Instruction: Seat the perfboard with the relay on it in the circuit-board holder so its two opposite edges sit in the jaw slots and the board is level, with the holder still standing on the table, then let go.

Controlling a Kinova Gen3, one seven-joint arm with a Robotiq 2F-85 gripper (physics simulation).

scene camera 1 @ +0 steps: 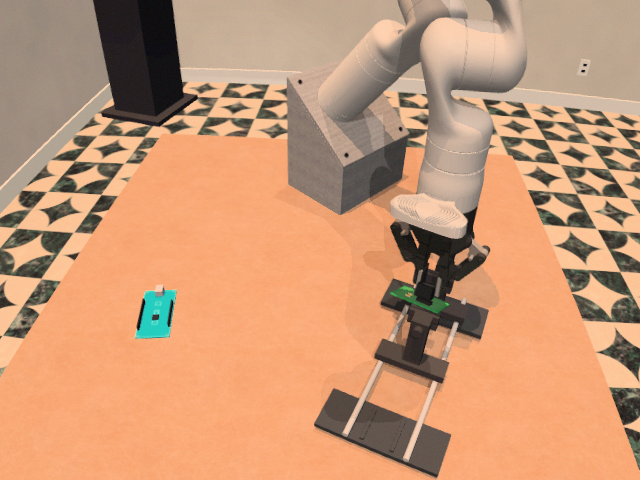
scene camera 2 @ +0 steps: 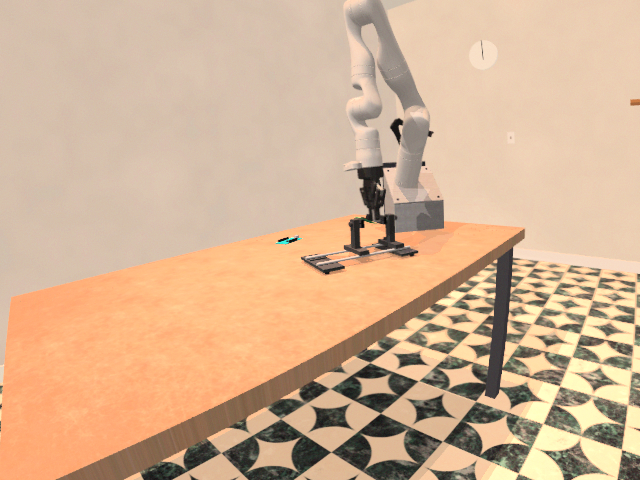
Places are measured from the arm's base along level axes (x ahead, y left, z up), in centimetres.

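Where they show: gripper, fingertip midpoint: point(scene camera 1: 429, 289) point(scene camera 2: 374, 221); arm's base at its link origin: point(scene camera 1: 338, 101) point(scene camera 2: 405, 180).
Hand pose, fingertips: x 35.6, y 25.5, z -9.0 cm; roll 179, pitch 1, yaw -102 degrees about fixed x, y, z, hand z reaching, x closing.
Observation:
Things, the pixels of their centre, and the offset from my fingertips. Level surfaces: height alone.
- green perfboard at the middle of its body: point(scene camera 1: 422, 292) point(scene camera 2: 366, 217) dx +2.4, dy -0.7, dz +1.5 cm
- cyan circuit board at the middle of its body: point(scene camera 1: 156, 310) point(scene camera 2: 289, 239) dx +10.6, dy -39.8, dz -9.4 cm
- table at its surface level: dz -10.1 cm
The green perfboard point(scene camera 1: 438, 305) point(scene camera 2: 364, 220) is at jaw-top height between the two upright jaws of the circuit-board holder point(scene camera 1: 336, 411) point(scene camera 2: 330, 267). It looks somewhat tilted, its left part higher in scene camera 2. The black relay on it is mostly hidden by the fingers. My gripper point(scene camera 1: 428, 289) point(scene camera 2: 373, 215) points down over the board and is shut on the relay. The holder stands on the table, its near jaw point(scene camera 1: 416, 341) point(scene camera 2: 355, 235) and far jaw point(scene camera 2: 390, 229) on two rods. I cannot tell whether the board's edges are in the slots.
A cyan circuit board point(scene camera 1: 161, 326) point(scene camera 2: 287, 240) lies on the table point(scene camera 1: 232, 372) point(scene camera 2: 180, 310), to the left of the holder. The grey robot pedestal point(scene camera 1: 315, 149) point(scene camera 2: 419, 215) stands behind the holder. A black column point(scene camera 1: 136, 56) stands on the floor at the back left in scene camera 1.

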